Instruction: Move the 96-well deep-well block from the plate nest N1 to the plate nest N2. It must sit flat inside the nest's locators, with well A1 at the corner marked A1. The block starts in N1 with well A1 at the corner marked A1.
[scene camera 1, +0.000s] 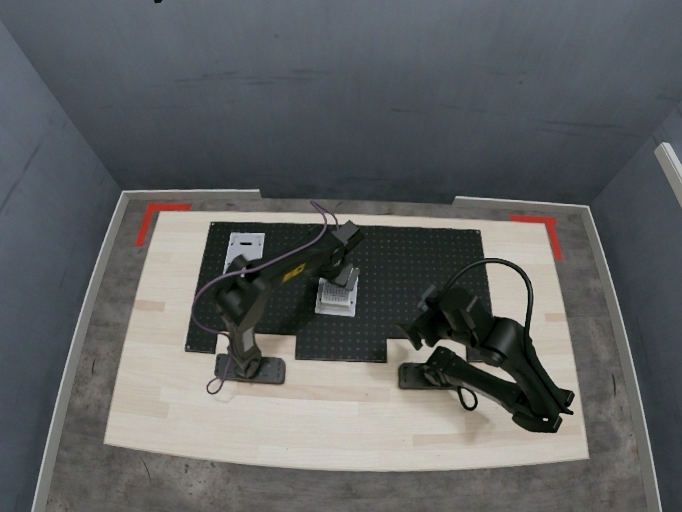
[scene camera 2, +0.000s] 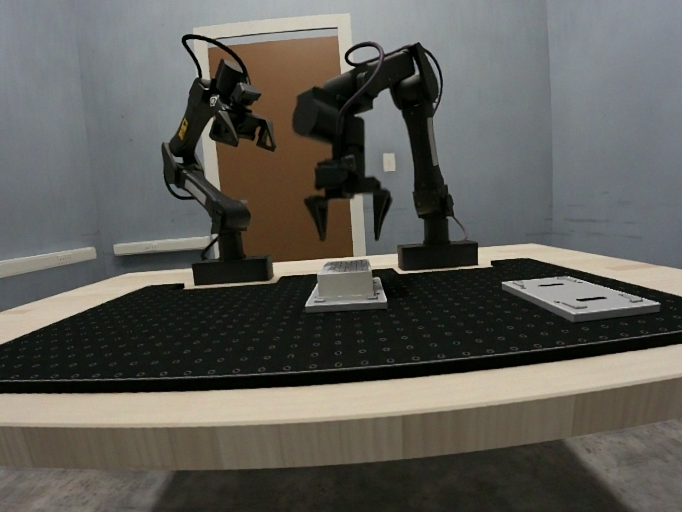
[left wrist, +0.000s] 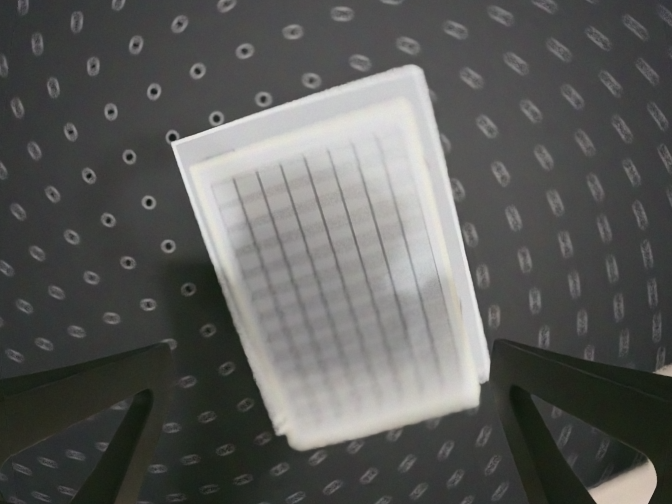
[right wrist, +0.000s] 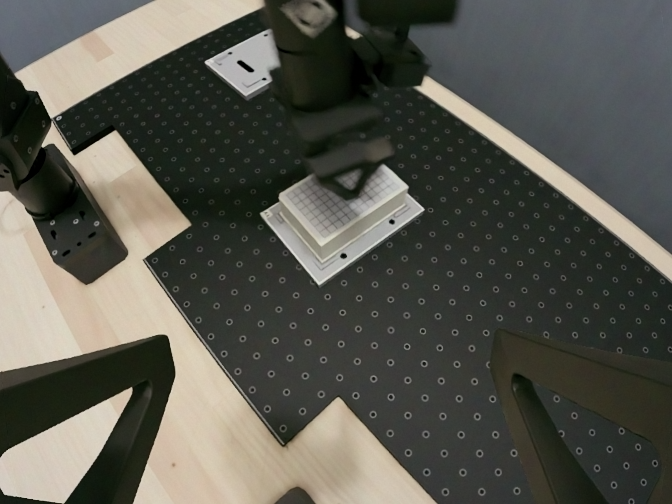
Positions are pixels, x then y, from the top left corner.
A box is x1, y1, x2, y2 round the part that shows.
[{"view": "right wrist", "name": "my left gripper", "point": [332, 163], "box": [265, 22, 421, 200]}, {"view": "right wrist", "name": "my right gripper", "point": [331, 353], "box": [0, 327, 671, 503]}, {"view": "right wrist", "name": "white deep-well block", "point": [327, 225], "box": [279, 163, 407, 264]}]
